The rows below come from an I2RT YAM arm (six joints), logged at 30 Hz.
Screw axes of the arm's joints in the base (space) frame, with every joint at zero. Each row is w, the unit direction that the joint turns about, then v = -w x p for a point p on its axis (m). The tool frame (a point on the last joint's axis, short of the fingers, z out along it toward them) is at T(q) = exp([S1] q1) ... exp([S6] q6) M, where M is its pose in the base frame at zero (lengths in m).
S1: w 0 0 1 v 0.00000 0.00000 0.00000
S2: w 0 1 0 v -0.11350 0.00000 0.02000
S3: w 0 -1 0 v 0.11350 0.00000 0.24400
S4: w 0 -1 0 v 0.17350 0.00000 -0.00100
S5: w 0 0 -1 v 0.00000 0.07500 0.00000
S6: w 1 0 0 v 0.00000 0.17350 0.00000
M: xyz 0.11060 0.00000 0.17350 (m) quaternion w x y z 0.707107 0 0.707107 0
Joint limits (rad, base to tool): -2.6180..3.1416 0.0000..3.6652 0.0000..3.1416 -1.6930..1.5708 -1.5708..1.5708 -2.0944..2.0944
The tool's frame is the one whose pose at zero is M.
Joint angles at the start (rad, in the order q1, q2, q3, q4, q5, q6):
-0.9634 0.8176 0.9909 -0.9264 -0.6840 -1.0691
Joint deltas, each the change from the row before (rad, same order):
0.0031 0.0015 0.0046 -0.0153 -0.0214 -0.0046
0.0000 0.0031 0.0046 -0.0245 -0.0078 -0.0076
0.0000 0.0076 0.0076 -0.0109 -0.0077 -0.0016
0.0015 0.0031 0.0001 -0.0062 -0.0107 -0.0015
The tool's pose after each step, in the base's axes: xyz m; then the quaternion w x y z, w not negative. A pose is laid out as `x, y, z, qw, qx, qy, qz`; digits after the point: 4 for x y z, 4 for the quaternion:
0.1011, -0.1042, 0.3384, 0.4637, -0.1841, 0.8543, -0.1457
0.1005, -0.1030, 0.3378, 0.4619, -0.1853, 0.8566, -0.1360
0.1010, -0.1033, 0.3385, 0.4625, -0.1856, 0.8572, -0.1298
0.1014, -0.1031, 0.3379, 0.4645, -0.1872, 0.8567, -0.1230

